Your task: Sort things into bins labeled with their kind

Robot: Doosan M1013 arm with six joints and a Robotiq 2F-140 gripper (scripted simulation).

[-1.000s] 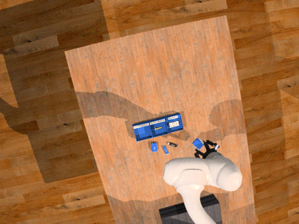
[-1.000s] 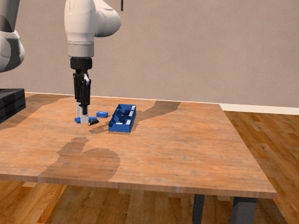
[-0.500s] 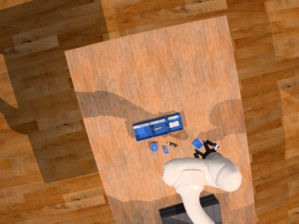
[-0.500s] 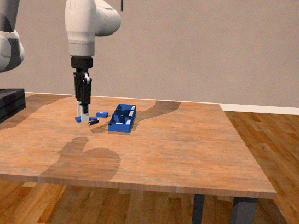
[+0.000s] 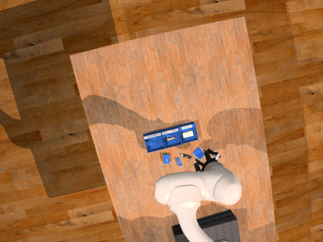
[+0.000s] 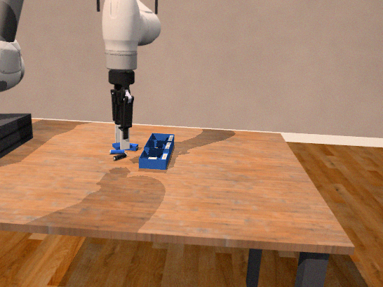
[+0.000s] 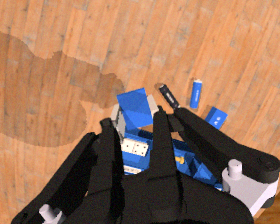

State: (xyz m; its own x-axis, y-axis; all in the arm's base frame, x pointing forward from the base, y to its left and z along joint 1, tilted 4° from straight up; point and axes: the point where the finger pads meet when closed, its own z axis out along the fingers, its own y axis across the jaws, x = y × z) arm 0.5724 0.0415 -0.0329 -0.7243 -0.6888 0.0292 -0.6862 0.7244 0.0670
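Right now the blue three-compartment bin row is 12 cm to the left of my hand, 8 cm ahead of it and 7 cm below it. The rest, counted from my hand: white domino: 8 cm below, 8 cm ahead, 4 cm to the left; black cylindrical battery: 9 cm below, 5 cm to the left, 3 cm behind; flat blue square: 3 cm below.
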